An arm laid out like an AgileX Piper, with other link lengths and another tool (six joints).
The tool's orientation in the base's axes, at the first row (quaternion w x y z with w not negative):
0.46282 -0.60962 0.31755 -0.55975
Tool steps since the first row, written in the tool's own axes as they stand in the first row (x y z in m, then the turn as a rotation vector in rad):
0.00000 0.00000 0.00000 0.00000 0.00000 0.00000
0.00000 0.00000 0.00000 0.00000 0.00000 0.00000
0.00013 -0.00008 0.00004 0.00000 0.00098 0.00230
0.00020 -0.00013 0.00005 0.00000 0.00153 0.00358
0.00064 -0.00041 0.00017 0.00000 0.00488 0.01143
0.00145 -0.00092 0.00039 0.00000 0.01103 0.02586
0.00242 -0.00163 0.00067 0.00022 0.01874 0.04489
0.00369 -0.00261 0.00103 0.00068 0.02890 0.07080
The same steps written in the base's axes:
0.00000 0.00000 0.00000 0.00000 0.00000 0.00000
0.00000 0.00000 0.00000 0.00000 0.00000 0.00000
0.00005 -0.00008 0.00013 0.00237 0.00012 -0.00077
0.00007 -0.00012 0.00020 0.00370 0.00018 -0.00121
0.00022 -0.00039 0.00064 0.01180 0.00058 -0.00386
0.00051 -0.00089 0.00143 0.02669 0.00132 -0.00872
0.00086 -0.00145 0.00248 0.04632 0.00224 -0.01468
0.00130 -0.00216 0.00389 0.07303 0.00348 -0.02242

